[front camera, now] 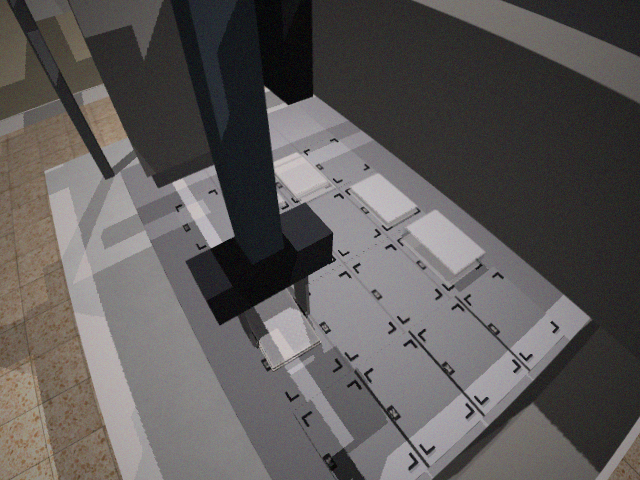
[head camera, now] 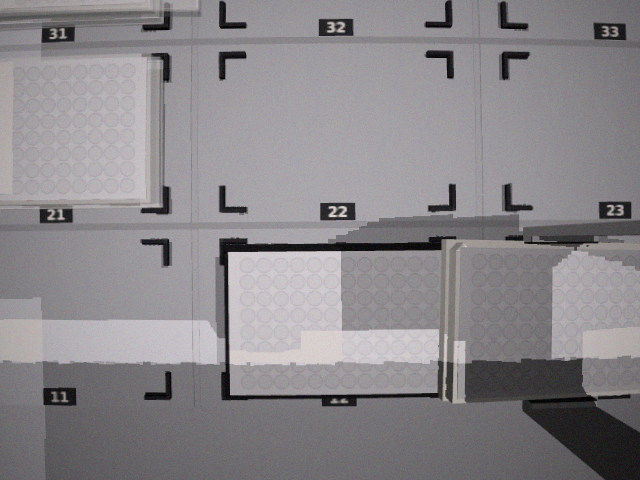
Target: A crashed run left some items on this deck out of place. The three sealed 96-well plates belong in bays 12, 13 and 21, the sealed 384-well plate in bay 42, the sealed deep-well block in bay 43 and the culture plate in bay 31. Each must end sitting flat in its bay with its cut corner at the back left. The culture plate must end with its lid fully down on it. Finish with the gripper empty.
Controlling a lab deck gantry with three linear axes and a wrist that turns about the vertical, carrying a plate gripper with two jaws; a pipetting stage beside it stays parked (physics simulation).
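Places are measured from the robot's base along level axes (x ahead, y left, z up), in millimetres.
Where they show: gripper, between the fingertips: (front camera: 277,321) (head camera: 555,319); robot's base, origin of its link: (front camera: 177,208).
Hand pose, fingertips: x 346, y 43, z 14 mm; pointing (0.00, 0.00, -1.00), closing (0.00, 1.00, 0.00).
Observation:
Things, the pixels of their centre, and the offset from my fingertips. "*": a spot on its surface instead.
- lid edge, a spot on its surface: (head camera: 180,5) * dx -204, dy +173, dz +1 mm
- 384-well plate, middle of its body: (front camera: 382,198) dx -118, dy +321, dz -7 mm
- deep-well block, middle of its body: (front camera: 441,246) dx +46, dy +320, dz +7 mm
My gripper (front camera: 282,329) (head camera: 559,320) is shut on the sealed 96-well plate (front camera: 289,330) (head camera: 509,310) at bay 13. This plate lies left of the bay's marks. Its left end overlaps the right end of the sealed 96-well plate (head camera: 289,299) in bay 12 and looks raised; its cut corner is back left. Another 96-well plate (head camera: 77,129) is in bay 21. The culture plate (front camera: 302,173) (head camera: 77,18) is at bay 31; a lid edge (head camera: 180,5) reaches past its right side. The 384-well plate (front camera: 383,197) is at bay 42, the deep-well block (front camera: 444,242) at bay 43.
The dark gantry column (front camera: 237,129) and gripper body (front camera: 258,263) hide part of the left deck in the front view. The grey pipetting stage (front camera: 149,103) stands behind, at the left. A dark wall (front camera: 465,155) runs along the deck's back edge.

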